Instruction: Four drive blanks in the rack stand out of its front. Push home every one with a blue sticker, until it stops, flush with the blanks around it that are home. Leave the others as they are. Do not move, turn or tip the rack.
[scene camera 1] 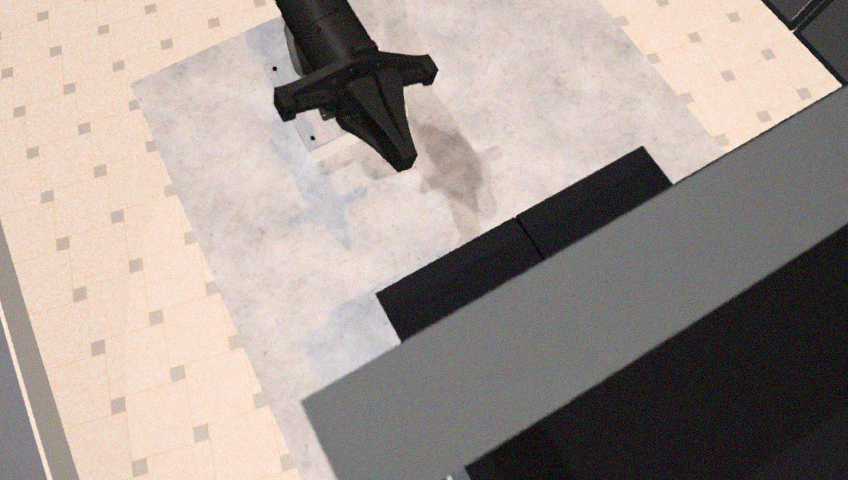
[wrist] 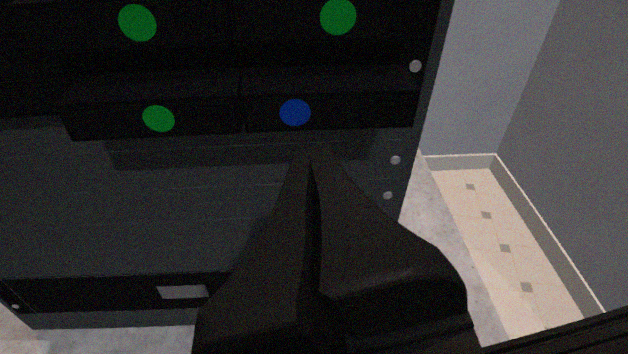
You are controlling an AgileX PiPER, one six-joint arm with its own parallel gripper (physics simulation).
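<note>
The rack (scene camera 1: 571,297) (wrist: 125,200) shows its grey top in the scene view and its dark front in the wrist view. In the wrist view, a blank with a blue sticker (wrist: 295,112) stands out at the lower right, beside a protruding blank with a green sticker (wrist: 158,118). Above them are a green-stickered blank (wrist: 137,22) at left and another green-stickered blank (wrist: 338,16) at right. In the scene view two black blanks jut past the top's edge, a nearer one (scene camera 1: 458,279) and a farther one (scene camera 1: 595,202); their stickers are hidden. My gripper (scene camera 1: 405,161) (wrist: 319,167) is shut and empty, apart from the rack, its tips appearing below the blue sticker.
A flat panel with a light label (wrist: 183,292) sits low in the rack front. Round screw heads (wrist: 395,160) line its right edge. A grey wall (wrist: 565,150) stands to the right in the wrist view. Dark boxes (scene camera 1: 827,44) stand at the scene view's upper right corner.
</note>
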